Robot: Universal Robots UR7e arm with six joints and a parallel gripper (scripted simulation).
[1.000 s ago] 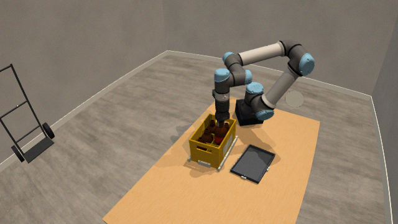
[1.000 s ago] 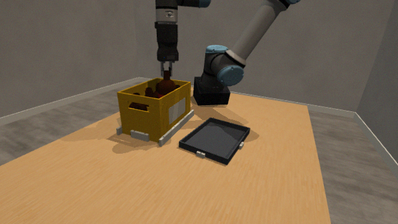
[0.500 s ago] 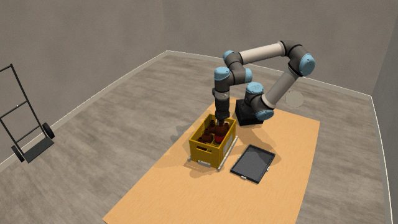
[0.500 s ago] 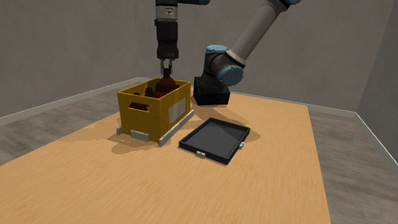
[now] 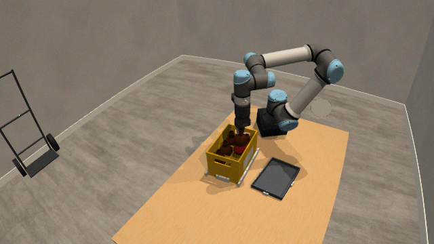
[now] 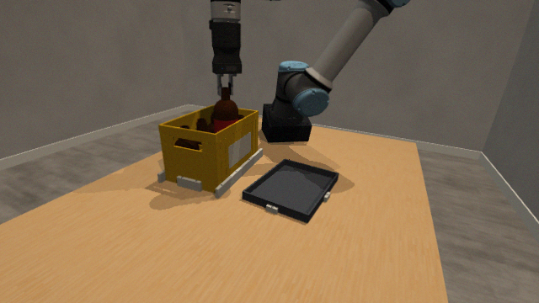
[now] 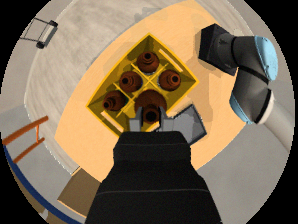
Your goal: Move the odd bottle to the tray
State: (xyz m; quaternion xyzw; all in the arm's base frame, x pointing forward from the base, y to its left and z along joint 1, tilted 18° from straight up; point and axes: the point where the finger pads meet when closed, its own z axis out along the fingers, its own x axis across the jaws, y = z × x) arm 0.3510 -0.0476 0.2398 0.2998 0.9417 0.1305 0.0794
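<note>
Right now my hand is 70 mm above the bottle. Also, from my hand: yellow crate (180 mm below, 40 mm to the right, 10 mm ahead); then dark tray (250 mm below, 230 mm to the left, 20 mm behind).
</note>
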